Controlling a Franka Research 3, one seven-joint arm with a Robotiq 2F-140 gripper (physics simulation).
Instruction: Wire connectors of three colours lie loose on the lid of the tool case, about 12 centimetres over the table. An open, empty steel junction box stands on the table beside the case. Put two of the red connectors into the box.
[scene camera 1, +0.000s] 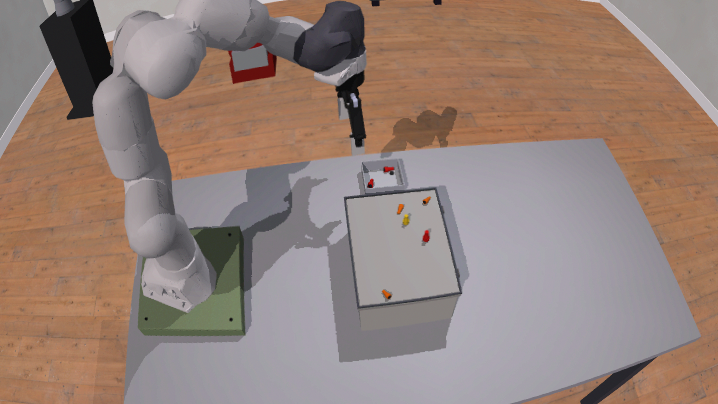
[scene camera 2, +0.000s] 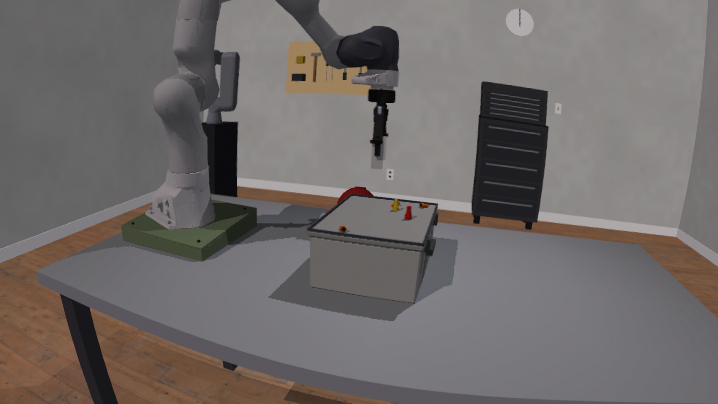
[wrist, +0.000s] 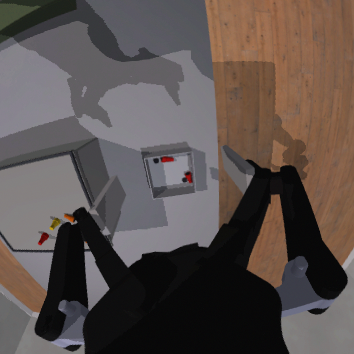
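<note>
The steel junction box stands beside the tool case, open at the top. Two red connectors lie inside it: one red connector on the case side, another red connector at the far side. A third red connector is on the case lid. My gripper is open and empty, high above the box's height. The case hides the box in scene camera 2.
On the lid are a yellow connector and three orange ones: an orange connector near the yellow, an orange connector near the back right corner, and an orange connector near the front edge.
</note>
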